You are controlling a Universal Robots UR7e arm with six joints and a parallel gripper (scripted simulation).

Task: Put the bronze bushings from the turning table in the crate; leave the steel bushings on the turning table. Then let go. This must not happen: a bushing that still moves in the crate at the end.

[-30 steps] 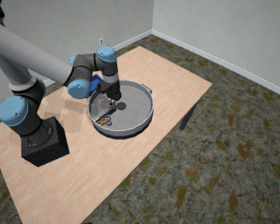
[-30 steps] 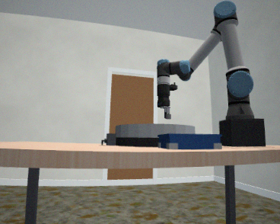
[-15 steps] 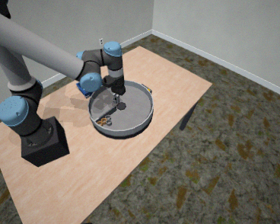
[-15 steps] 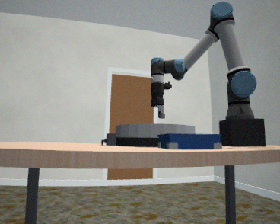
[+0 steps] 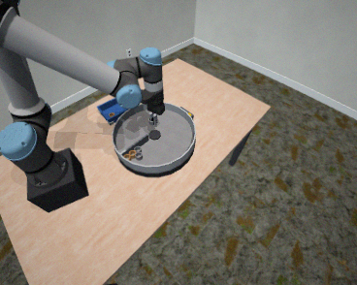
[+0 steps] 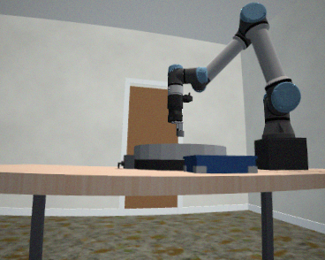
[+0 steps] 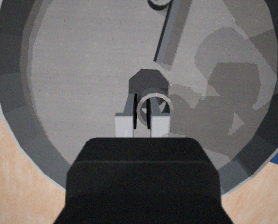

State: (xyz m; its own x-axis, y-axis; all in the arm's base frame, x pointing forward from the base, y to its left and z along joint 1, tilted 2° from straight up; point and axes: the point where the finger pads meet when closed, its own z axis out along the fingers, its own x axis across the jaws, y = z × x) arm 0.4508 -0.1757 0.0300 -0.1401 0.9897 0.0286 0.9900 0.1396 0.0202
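My hand is 120 mm above the grey turning table and 10 mm to the right of it. From my hand the other things lie so: blue crate 350 mm to the left, 150 mm below, 30 mm ahead.
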